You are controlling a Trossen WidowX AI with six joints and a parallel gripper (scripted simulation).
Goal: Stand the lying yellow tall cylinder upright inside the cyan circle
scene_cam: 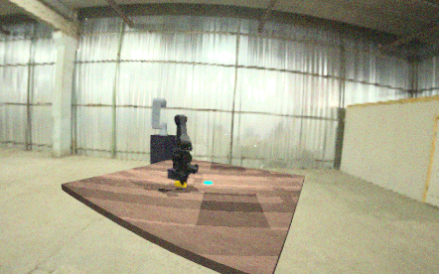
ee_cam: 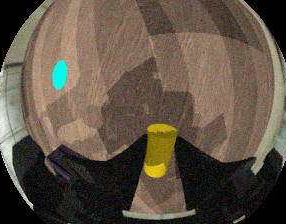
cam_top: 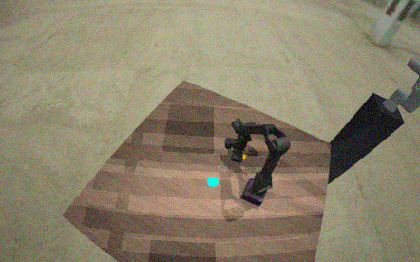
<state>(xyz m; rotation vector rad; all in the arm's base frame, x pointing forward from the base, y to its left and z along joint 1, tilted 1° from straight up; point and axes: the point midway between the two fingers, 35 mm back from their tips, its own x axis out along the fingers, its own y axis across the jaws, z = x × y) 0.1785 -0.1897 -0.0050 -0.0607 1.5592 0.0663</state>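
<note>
Right now my gripper tip is 70 mm short of the cyan circle, 210 mm to the right of it and 30 mm above it. Also, from my gripper tip: yellow tall cylinder: 20 mm behind.
</note>
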